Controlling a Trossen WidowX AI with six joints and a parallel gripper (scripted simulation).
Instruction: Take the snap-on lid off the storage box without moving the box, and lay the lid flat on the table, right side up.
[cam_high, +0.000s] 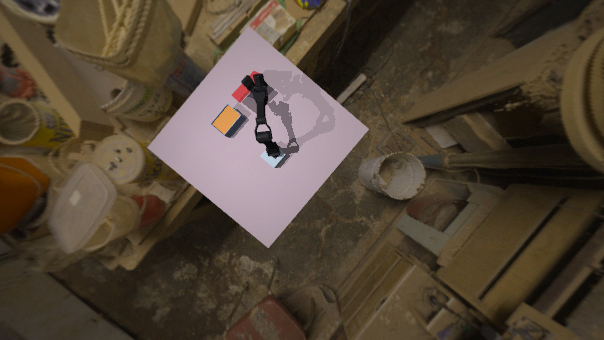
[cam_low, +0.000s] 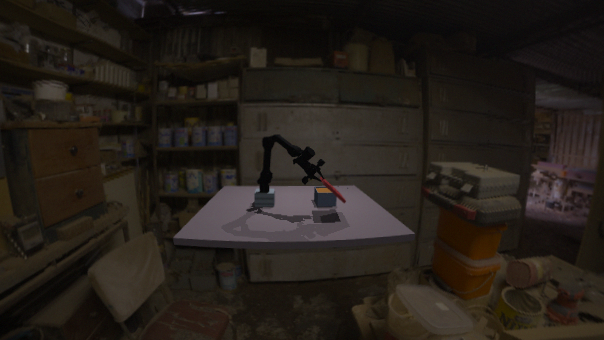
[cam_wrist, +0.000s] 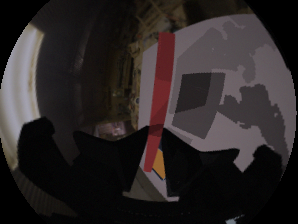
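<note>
The red lid lies 60 mm ahead of my gripper tip, 50 mm below it and 10 mm to the right of it. The rest, counted from my gripper tip: blue storage box (280 mm to the left, 180 mm below, 70 mm ahead).
</note>
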